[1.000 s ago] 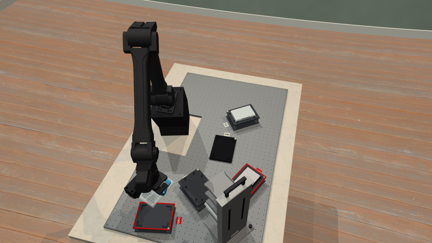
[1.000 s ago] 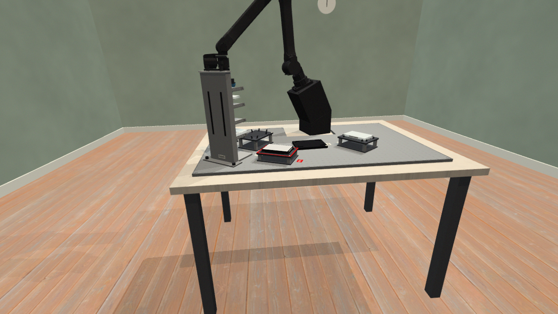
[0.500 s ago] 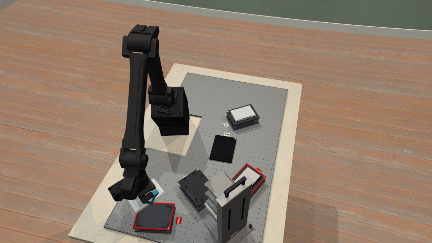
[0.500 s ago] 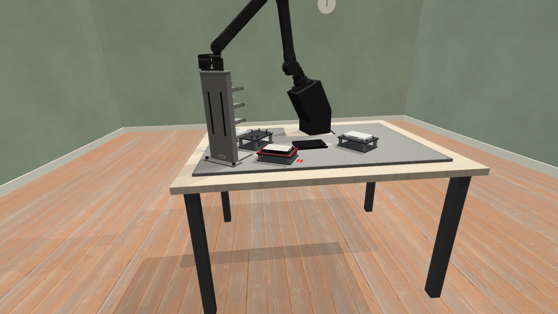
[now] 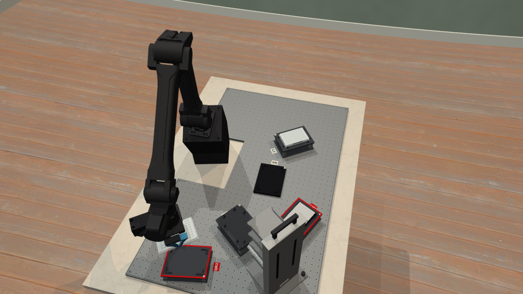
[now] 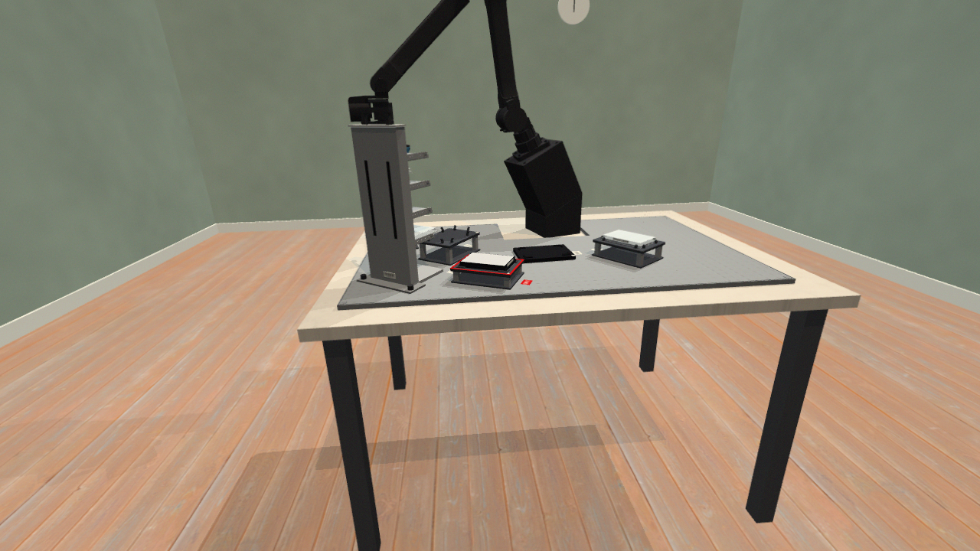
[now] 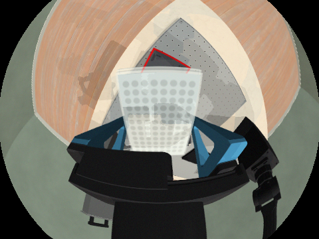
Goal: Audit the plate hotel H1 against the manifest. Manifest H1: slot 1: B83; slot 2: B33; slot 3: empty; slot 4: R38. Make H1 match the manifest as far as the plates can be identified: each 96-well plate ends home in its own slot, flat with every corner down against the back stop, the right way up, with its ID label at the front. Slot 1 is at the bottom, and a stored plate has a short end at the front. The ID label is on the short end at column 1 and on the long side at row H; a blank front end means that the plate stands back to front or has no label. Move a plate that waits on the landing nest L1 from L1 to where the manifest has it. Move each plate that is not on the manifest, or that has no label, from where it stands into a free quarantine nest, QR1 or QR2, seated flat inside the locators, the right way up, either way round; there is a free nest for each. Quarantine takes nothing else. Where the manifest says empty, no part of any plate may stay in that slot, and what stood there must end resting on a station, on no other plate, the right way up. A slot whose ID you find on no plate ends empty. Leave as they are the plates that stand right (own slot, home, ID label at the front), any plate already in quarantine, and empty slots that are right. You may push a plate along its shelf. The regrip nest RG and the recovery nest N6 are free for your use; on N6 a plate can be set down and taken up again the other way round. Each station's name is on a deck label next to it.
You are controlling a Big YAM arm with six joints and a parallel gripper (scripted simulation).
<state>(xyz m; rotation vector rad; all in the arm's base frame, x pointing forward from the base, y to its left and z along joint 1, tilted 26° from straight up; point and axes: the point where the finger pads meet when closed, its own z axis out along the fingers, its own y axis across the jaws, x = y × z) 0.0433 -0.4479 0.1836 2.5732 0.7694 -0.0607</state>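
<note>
My gripper is now 21 cm above the red-edged quarantine nest QR2. Also, from my hand: plate hotel H1: 35 cm ahead, 5 cm below, 1 cm to the right; then hotel handle: 35 cm ahead, 18 cm above, 1 cm to the right; then regrip nest RG: 19 cm below, 17 cm ahead, 16 cm to the left.
</note>
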